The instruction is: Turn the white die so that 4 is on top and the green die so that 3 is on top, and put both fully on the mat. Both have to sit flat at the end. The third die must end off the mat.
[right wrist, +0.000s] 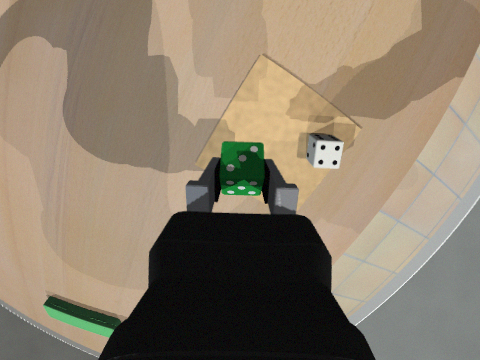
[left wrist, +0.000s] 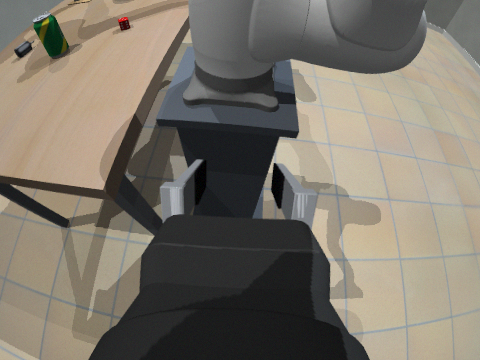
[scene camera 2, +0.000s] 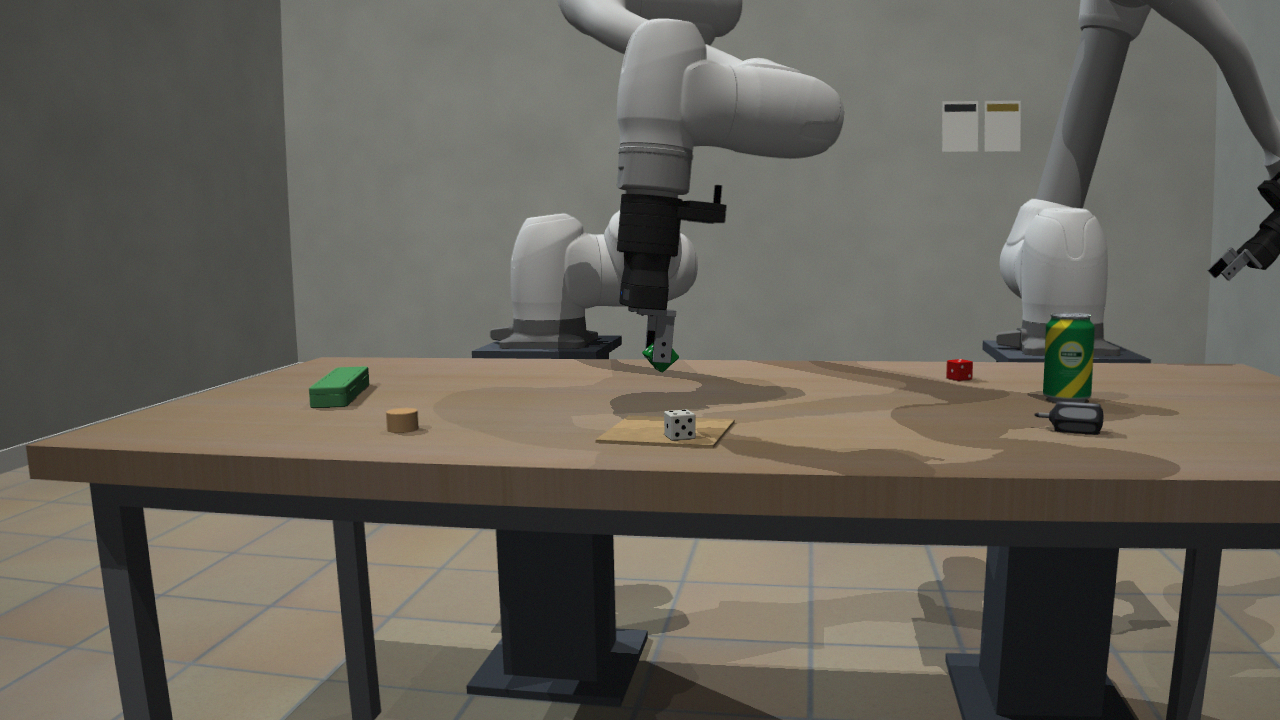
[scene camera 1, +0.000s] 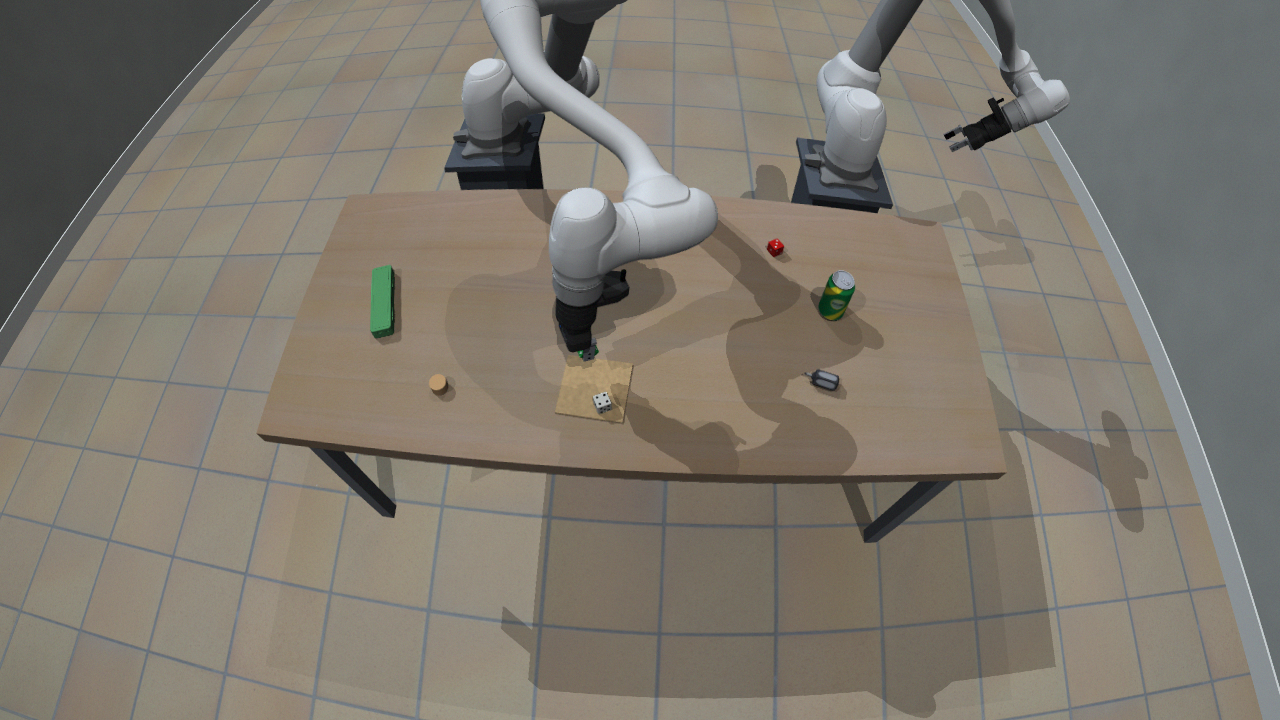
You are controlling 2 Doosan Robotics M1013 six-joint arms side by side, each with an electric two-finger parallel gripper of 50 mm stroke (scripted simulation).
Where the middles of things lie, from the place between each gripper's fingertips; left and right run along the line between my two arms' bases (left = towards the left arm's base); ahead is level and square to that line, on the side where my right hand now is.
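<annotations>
Dark grey object (scene camera 2: 1087,418): 79 cm ahead of my left hand (scene camera 2: 1218,275), 47 cm to the right, 14 cm below. From my left hand, green die (right wrist: 242,172): 82 cm ahead, 97 cm to the right, 7 cm below. Tan mat (scene camera 1: 581,380): 85 cm ahead of my left hand, 95 cm to the right, 16 cm below. Can (scene camera 2: 1069,341), from my left hand: 59 cm ahead, 43 cm to the right, 10 cm below.
White die (scene camera 2: 678,424): 80 mm ahead of my right hand (scene camera 2: 657,360), 40 mm to the left, 80 mm below. From my right hand, wooden disc (scene camera 2: 401,420): 80 mm ahead, 320 mm to the right, 90 mm below. Tan mat: 40 mm ahead of my right hand, 20 mm to the left, 100 mm below. Green die: 10 mm below my right hand. By its middle, the tan mat is nearer to my right hand than to my left hand.
</annotations>
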